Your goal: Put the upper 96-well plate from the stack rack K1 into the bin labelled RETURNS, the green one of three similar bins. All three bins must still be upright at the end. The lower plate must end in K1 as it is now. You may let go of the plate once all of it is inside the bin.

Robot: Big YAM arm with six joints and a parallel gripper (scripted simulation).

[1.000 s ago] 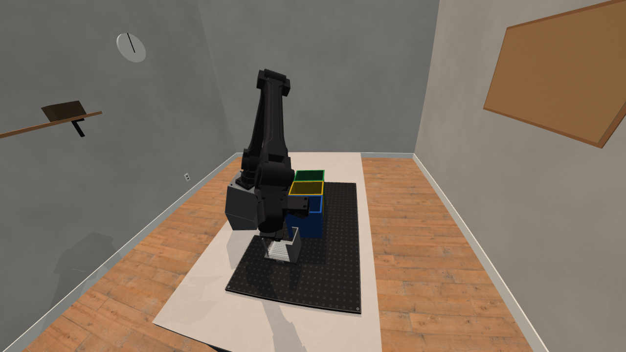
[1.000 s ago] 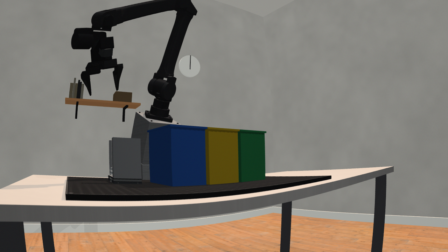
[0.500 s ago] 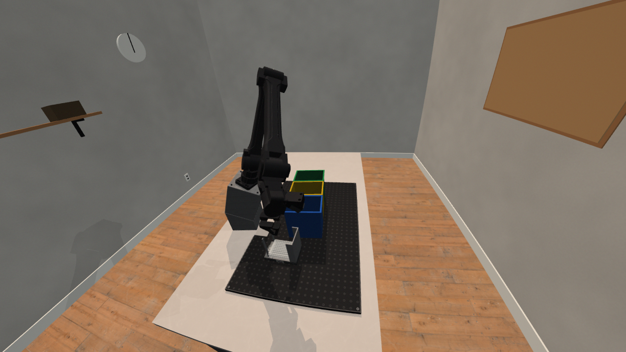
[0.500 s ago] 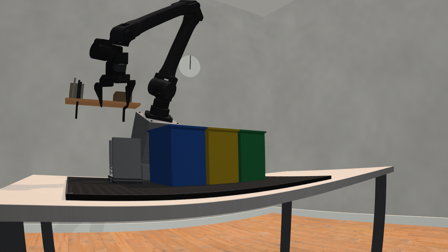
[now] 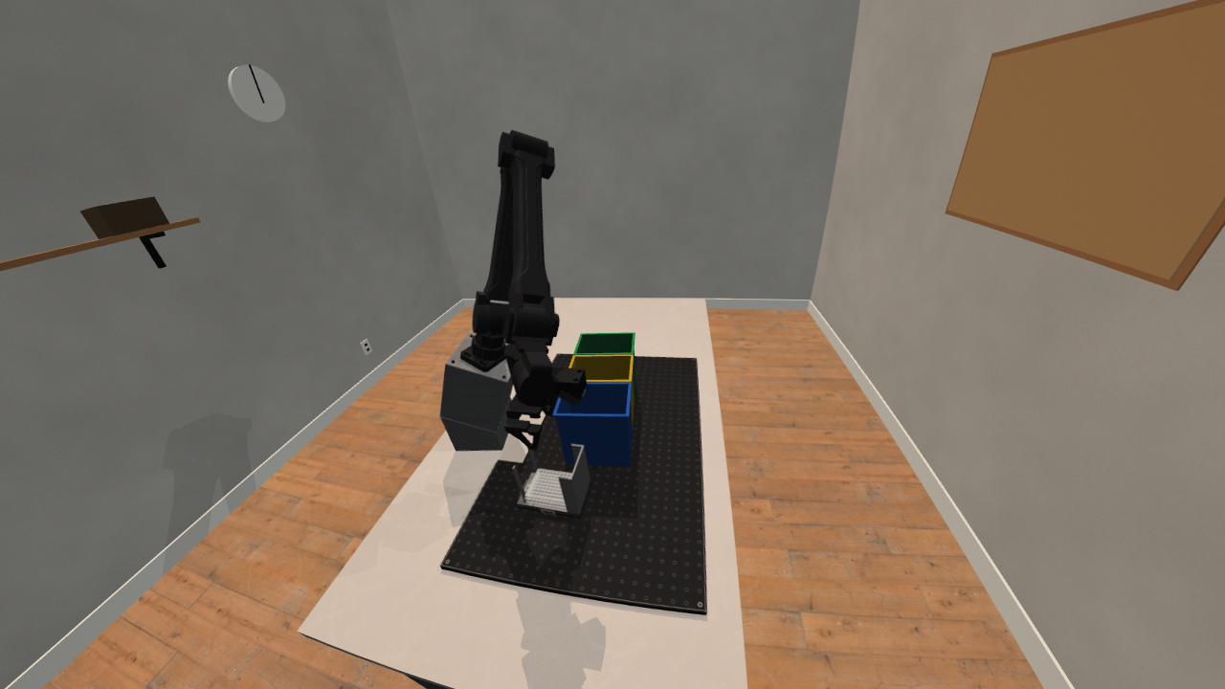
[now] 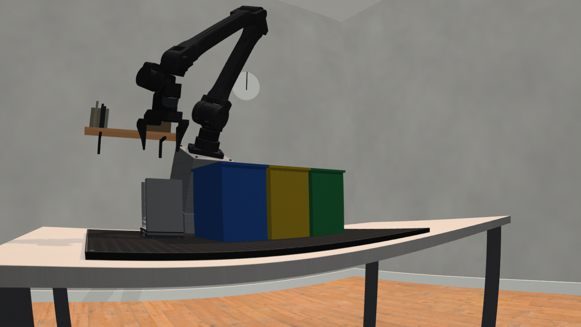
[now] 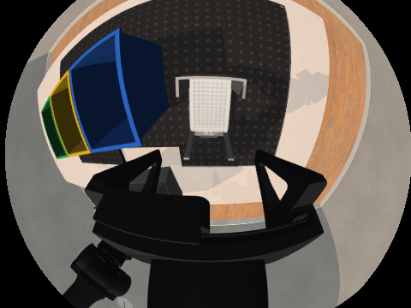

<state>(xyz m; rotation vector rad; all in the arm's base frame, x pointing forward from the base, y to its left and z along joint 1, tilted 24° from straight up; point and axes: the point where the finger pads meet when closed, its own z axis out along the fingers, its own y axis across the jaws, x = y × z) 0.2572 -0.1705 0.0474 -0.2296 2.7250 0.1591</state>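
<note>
Now: the grey rack wall 70 mm ahead of my hand, 10 mm to the left of it and 150 mm below it. The rest, counted from my hand: yellow bin: 300 mm to the left, 140 mm below; green bin: 40 mm behind, 430 mm to the left, 140 mm below; blue bin: 30 mm ahead, 180 mm to the left, 140 mm below.
</note>
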